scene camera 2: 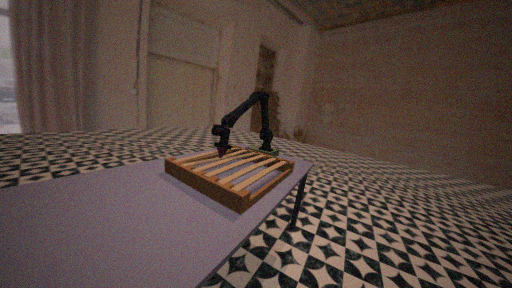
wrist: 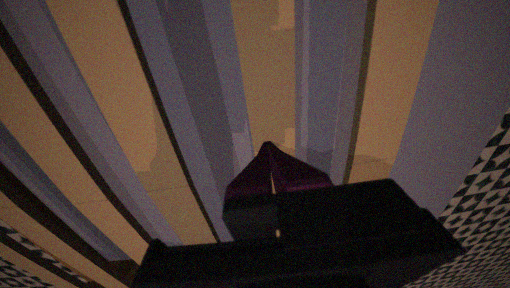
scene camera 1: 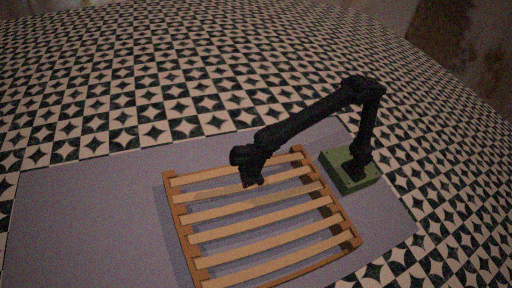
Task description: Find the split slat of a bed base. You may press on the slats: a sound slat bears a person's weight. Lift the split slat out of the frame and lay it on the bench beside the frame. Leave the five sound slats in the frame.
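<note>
The bed base frame stands on the bench, with several pale slats lying across it. My gripper is shut and empty. It points down, with its fingertips on or just above the second slat from the back, near mid-length; contact cannot be told. The back slat and the third slat lie on either side of it. No break can be made out on the visible slats; the gripper hides part of the second.
The arm stands on a green base block beside the frame's right side. The bench extends to the left of the frame in scene camera 1. The frame's raised side rails and the neighbouring slats lie close around the fingertips.
</note>
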